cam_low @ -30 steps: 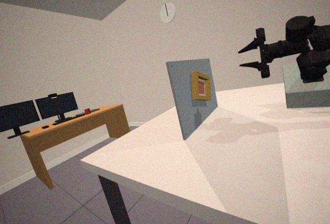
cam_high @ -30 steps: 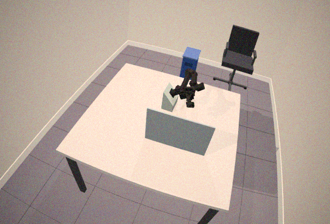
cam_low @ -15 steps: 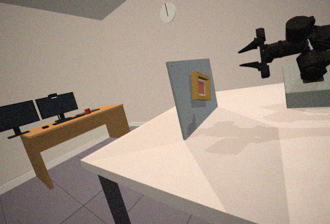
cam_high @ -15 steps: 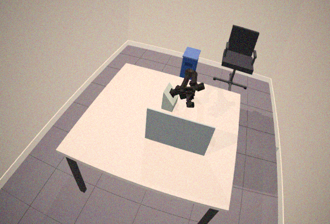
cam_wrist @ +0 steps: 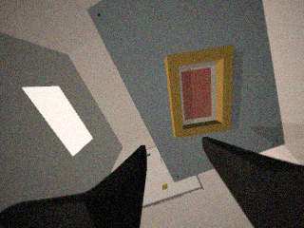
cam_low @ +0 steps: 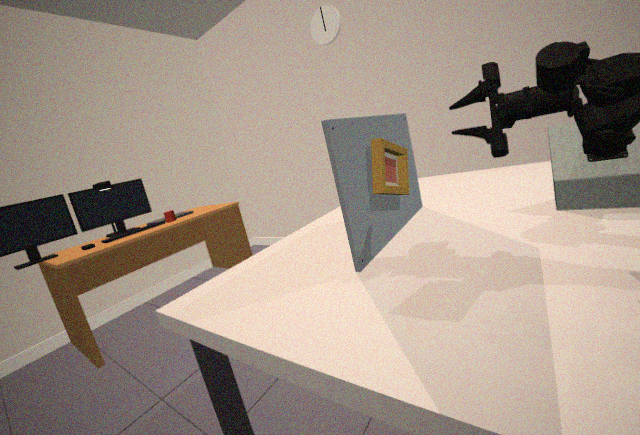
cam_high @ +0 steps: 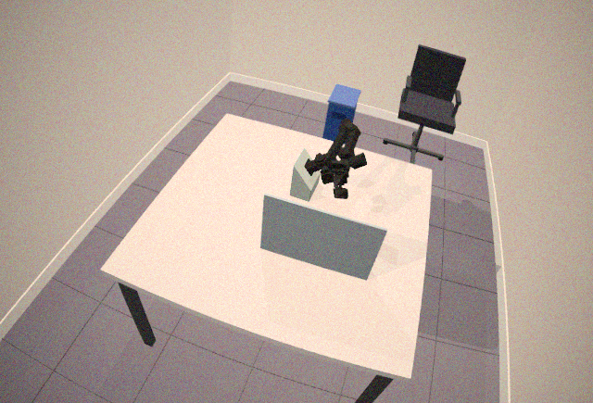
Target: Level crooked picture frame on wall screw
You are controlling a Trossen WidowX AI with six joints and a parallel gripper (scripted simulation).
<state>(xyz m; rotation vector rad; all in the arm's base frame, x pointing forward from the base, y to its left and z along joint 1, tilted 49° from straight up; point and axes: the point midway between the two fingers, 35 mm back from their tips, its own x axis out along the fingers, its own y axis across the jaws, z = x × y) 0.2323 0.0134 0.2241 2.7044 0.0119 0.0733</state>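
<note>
The picture frame lies 160 mm ahead of my gripper tip, 10 mm to the left of it and 90 mm below it. Also, from my gripper tip: grey wall panel: 170 mm ahead, 100 mm below.
</note>
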